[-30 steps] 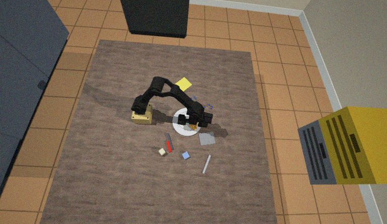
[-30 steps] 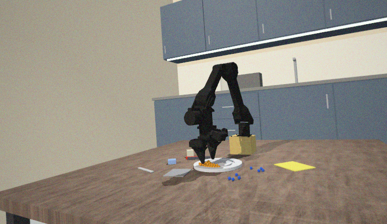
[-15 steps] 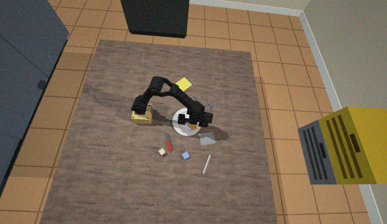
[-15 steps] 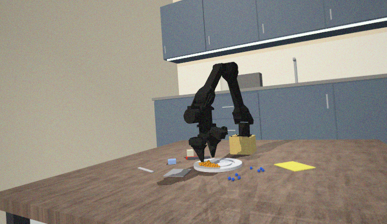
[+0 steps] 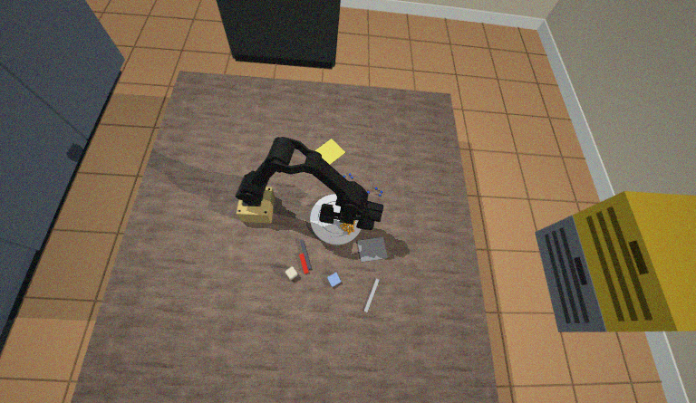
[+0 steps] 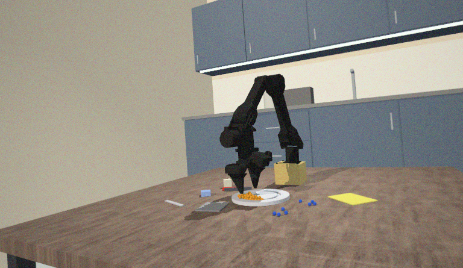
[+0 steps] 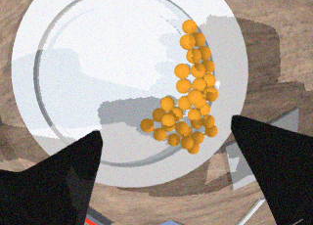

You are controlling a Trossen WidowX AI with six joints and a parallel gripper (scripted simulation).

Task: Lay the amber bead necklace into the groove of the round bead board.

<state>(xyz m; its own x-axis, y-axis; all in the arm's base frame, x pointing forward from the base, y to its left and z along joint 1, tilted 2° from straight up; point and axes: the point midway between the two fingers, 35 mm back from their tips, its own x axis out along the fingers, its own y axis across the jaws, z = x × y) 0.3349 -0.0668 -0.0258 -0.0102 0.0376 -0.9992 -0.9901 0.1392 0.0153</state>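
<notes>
The grey square tile is 11 cm ahead of my gripper tip, 8 cm to the right of it and 3 cm below it. From my gripper tip the other things lie so: cream cube: 18 cm to the right, 18 cm behind, 1 cm below; red stick: 14 cm behind, 13 cm to the right, 3 cm below; light blue cube: 20 cm to the right, 3 cm behind, 2 cm below.
</notes>
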